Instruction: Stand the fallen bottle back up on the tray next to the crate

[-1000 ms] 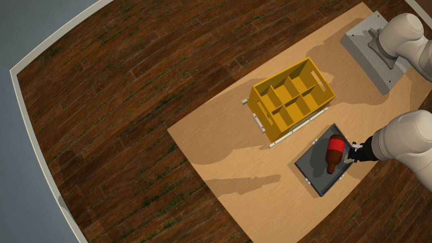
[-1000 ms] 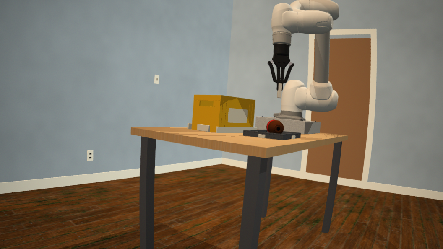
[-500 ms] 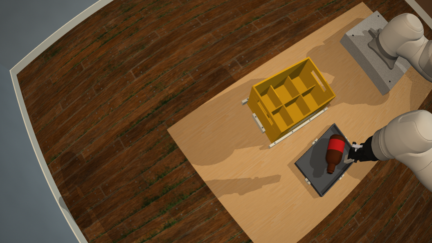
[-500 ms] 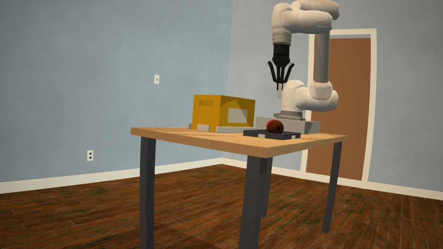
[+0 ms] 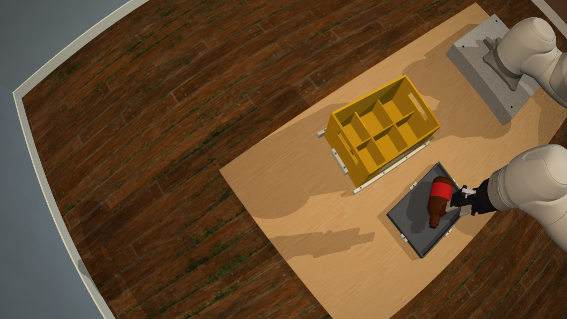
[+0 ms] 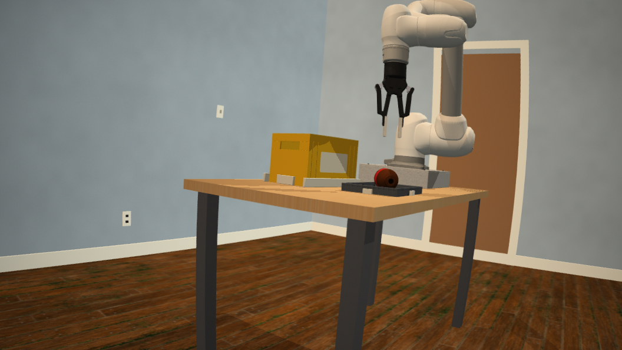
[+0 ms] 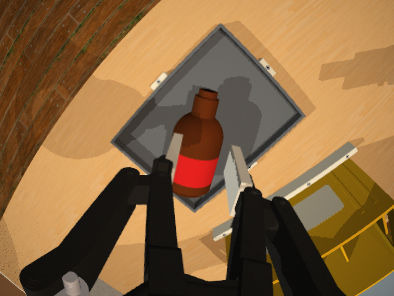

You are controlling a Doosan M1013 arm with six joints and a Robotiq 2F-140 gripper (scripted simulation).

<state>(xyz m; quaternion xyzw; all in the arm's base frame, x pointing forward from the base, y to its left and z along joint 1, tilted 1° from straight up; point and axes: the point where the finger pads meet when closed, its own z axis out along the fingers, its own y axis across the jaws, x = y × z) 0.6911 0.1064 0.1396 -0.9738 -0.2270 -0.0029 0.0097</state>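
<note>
Now: the bottle 40 mm behind my hand, 20 mm to the right of it and 170 mm below it. Round my hand: yellow crate 50 mm behind, 300 mm to the right, 130 mm below; dark grey tray 20 mm behind, 20 mm to the right, 200 mm below.
</note>
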